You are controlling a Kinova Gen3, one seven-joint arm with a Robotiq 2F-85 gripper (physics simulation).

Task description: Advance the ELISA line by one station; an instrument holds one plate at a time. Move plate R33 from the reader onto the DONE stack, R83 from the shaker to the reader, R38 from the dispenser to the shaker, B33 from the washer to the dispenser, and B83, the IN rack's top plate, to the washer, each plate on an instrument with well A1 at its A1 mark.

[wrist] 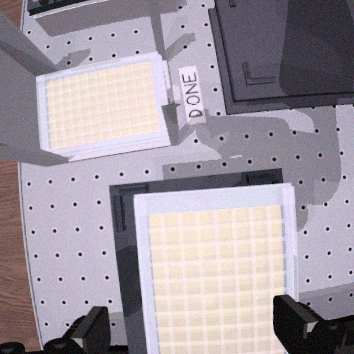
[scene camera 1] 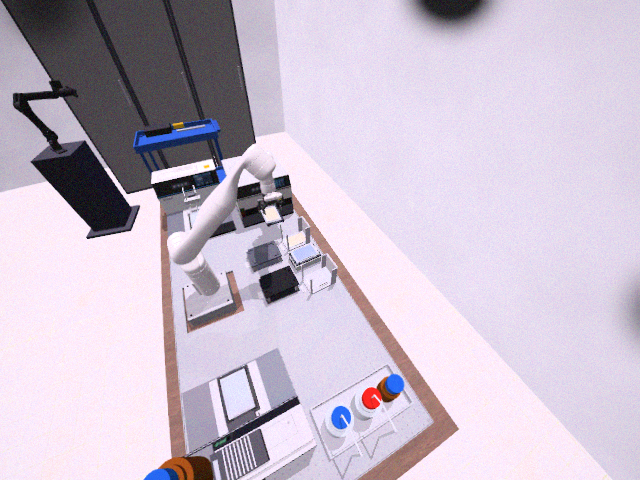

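Where they show: gripper, fingertip midpoint: (wrist: 191,319) (scene camera 1: 273,211); arm's base at its link origin: (scene camera 1: 210,287).
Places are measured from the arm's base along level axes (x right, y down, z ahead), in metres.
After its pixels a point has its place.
My gripper (scene camera 1: 270,205) {y -0.072, x -0.366, z 0.361 m} (wrist: 191,319) {y -0.072, x -0.366, z 0.361 m} is open at the back right instrument (scene camera 1: 249,197) {y -0.149, x -0.433, z 0.249 m}, its fingers on either side of a cream-welled plate (scene camera 1: 271,214) {y -0.067, x -0.352, z 0.349 m} (wrist: 217,280) {y -0.069, x -0.345, z 0.349 m} with gaps. The plate shows above a dark carrier (wrist: 120,250) {y -0.053, x -0.337, z 0.403 m}; its near end is cut off in the wrist view. Another cream plate (scene camera 1: 297,239) {y 0.036, x -0.217, z 0.463 m} (wrist: 102,107) {y 0.041, x -0.227, z 0.451 m} lies flat between the uprights beside the DONE label (wrist: 192,95) {y 0.055, x -0.206, z 0.367 m}. A pale blue plate (scene camera 1: 305,253) {y -0.012, x -0.064, z 0.472 m} sits on a unit between the two upright-post racks. Pale blue plates also show at the front instrument (scene camera 1: 237,393) {y -0.020, x 0.472, z 0.097 m} and back left instrument (scene camera 1: 194,218) {y -0.046, x -0.468, z -0.083 m}. Plate names and A1 marks are not readable.
A dark grey platform (scene camera 1: 264,254) {y 0.010, x -0.136, z 0.268 m} (wrist: 255,50) {y 0.010, x -0.176, z 0.315 m} and a black block (scene camera 1: 279,283) {y -0.003, x 0.071, z 0.312 m} stand near the racks. The other rack (scene camera 1: 332,271) {y -0.051, x 0.107, z 0.557 m} has tall posts. A bottle tray (scene camera 1: 323,439) {y 0.027, x 0.670, z 0.338 m} holds capped bottles at the front right. The back left instrument's white top (scene camera 1: 183,169) {y -0.212, x -0.747, z -0.110 m} rises behind its plate.
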